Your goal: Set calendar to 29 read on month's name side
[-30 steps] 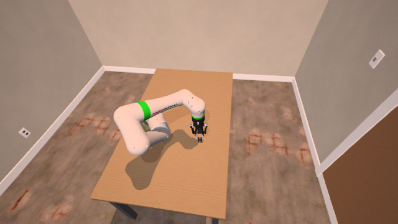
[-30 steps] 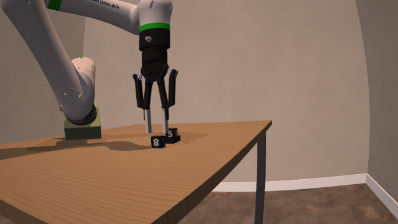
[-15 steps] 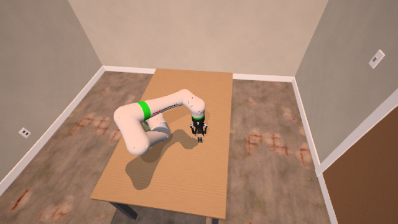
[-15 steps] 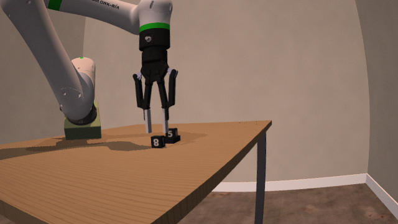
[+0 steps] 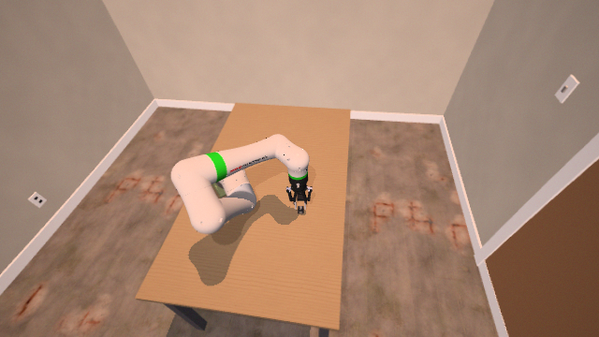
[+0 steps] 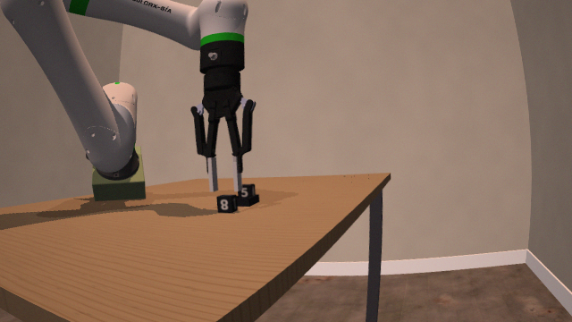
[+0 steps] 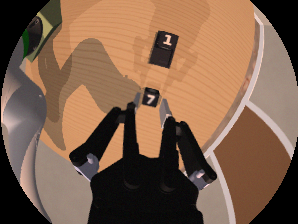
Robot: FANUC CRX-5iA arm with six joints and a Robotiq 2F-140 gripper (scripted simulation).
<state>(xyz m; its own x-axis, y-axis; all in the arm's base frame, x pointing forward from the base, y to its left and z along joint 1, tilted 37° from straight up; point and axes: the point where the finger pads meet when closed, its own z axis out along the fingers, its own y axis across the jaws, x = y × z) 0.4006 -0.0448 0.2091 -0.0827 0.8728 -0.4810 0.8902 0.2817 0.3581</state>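
Right now the black calendar tray is 1 cm behind my hand, 11 cm to the left of it and 6 cm below it.
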